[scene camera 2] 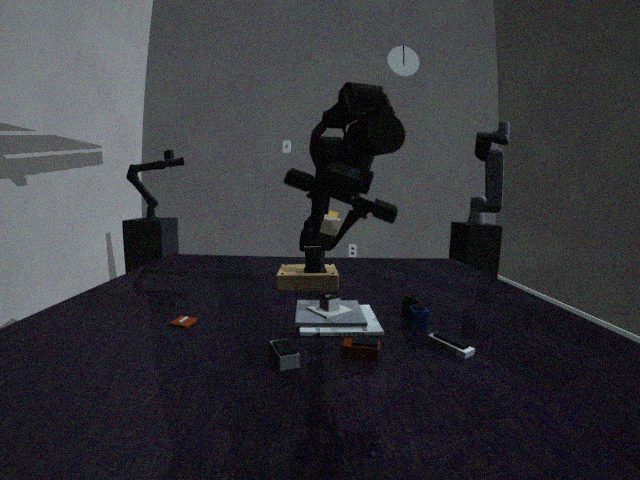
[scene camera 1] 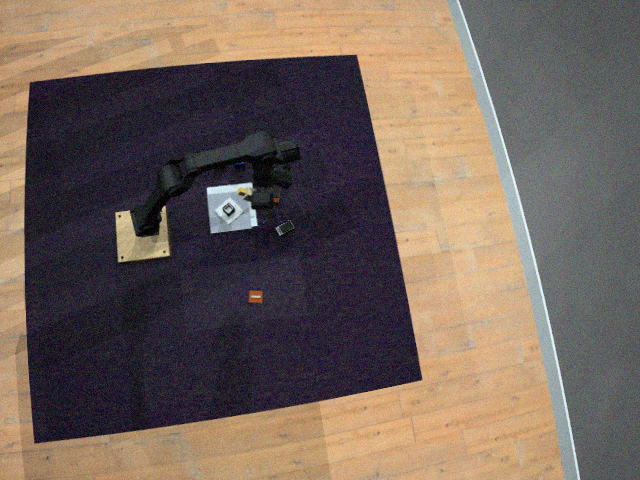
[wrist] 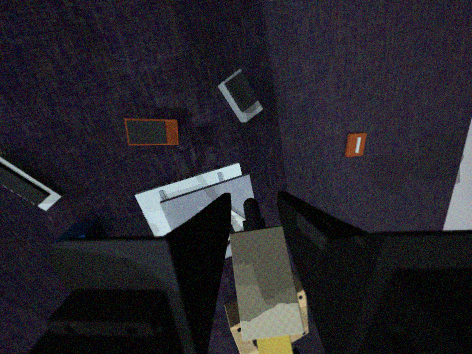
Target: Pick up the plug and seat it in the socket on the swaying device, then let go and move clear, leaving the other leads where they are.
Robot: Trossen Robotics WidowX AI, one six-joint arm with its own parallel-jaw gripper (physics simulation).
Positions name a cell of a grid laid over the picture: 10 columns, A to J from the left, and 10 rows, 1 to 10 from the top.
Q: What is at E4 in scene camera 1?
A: My gripper.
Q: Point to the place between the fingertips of my gripper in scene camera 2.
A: F6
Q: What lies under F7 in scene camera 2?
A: A device.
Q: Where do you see a plug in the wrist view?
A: At F9
